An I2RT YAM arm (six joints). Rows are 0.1 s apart.
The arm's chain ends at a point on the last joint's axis. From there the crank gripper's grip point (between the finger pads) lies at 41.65 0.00 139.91 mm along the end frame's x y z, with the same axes.
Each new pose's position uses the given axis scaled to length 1; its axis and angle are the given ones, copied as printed.
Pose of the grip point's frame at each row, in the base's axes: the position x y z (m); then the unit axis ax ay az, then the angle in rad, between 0 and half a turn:
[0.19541, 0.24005, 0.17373, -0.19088, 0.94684, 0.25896, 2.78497]
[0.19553, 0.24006, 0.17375, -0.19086, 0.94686, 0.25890, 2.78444]
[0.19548, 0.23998, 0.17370, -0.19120, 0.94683, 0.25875, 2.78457]
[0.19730, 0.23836, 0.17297, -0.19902, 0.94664, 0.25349, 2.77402]
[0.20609, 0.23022, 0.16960, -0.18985, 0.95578, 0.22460, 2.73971]
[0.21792, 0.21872, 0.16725, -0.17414, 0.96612, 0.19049, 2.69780]
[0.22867, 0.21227, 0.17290, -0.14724, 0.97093, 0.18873, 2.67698]
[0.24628, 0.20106, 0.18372, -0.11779, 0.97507, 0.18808, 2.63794]
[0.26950, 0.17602, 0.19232, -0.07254, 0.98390, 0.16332, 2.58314]
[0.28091, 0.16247, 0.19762, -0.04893, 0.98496, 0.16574, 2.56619]
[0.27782, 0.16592, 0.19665, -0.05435, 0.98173, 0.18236, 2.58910]
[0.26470, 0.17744, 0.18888, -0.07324, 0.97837, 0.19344, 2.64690]
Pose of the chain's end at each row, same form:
[0.19865, 0.17509, 0.30442, -0.19088, 0.94684, 0.25896, 2.78497]
[0.19869, 0.17510, 0.30444, -0.19086, 0.94686, 0.25890, 2.78444]
[0.19866, 0.17508, 0.30442, -0.19120, 0.94683, 0.25875, 2.78457]
[0.19903, 0.17483, 0.30438, -0.19902, 0.94664, 0.25349, 2.77402]
[0.20069, 0.17301, 0.30379, -0.18985, 0.95578, 0.22460, 2.73971]
[0.20393, 0.16919, 0.30385, -0.17414, 0.96612, 0.19049, 2.69780]
[0.21069, 0.16224, 0.30885, -0.14724, 0.97093, 0.18873, 2.67698]
[0.22165, 0.15017, 0.31830, -0.11779, 0.97507, 0.18808, 2.63794]
[0.23454, 0.13098, 0.32670, -0.07254, 0.98390, 0.16332, 2.58314]
[0.24277, 0.11668, 0.33088, -0.04893, 0.98496, 0.16574, 2.56619]
[0.24353, 0.11569, 0.32935, -0.05435, 0.98173, 0.18236, 2.58910]
[0.23968, 0.12458, 0.32263, -0.07324, 0.97837, 0.19344, 2.64690]

